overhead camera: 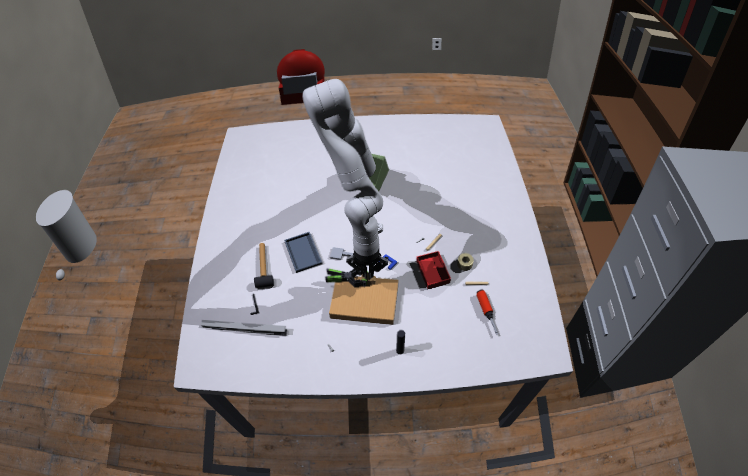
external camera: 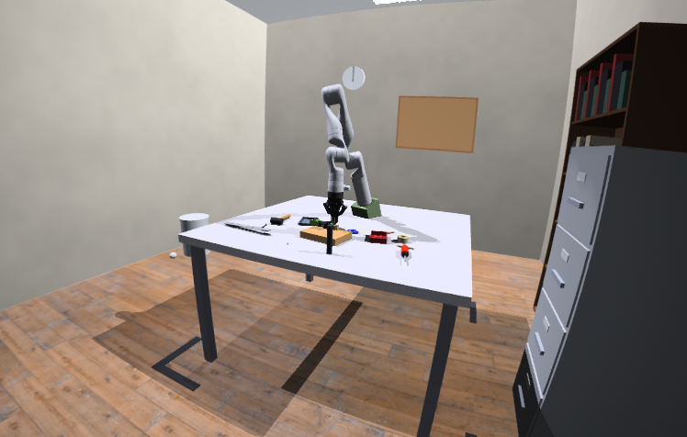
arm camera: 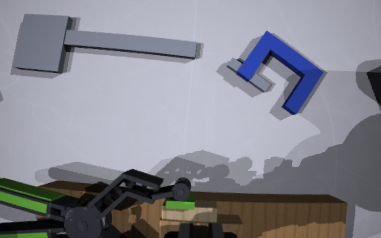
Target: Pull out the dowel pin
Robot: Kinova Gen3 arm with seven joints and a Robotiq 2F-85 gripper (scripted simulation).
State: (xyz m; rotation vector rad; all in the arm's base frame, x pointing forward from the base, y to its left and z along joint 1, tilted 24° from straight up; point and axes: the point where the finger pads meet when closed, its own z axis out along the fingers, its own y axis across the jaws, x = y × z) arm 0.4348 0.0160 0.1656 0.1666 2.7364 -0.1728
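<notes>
The round dowel pin lies 2 cm below my hand. The rest, counted from my hand: grey t-shaped tool 13 cm behind, 7 cm to the right, 7 cm below; then wooden bench board 5 cm ahead, 2 cm to the right, 5 cm below; then wooden block 4 cm below.
</notes>
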